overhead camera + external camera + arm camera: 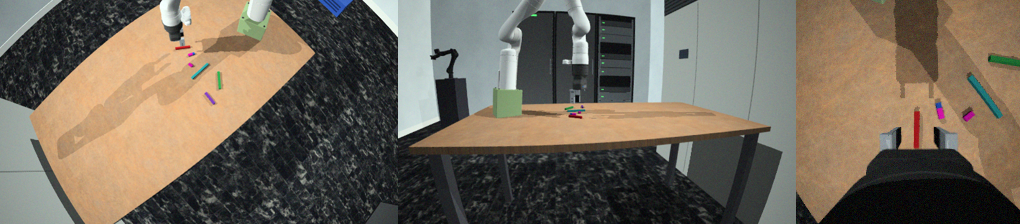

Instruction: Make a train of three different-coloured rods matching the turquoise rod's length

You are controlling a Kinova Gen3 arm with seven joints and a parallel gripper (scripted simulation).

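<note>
My gripper is now 9 cm above the red rod. Round my hand: turquoise rod 15 cm to the left, 9 cm below, 1 cm ahead; blue rod 9 cm below, 6 cm to the left, 2 cm behind; green rod 23 cm to the left, 9 cm below, 3 cm behind.
</note>
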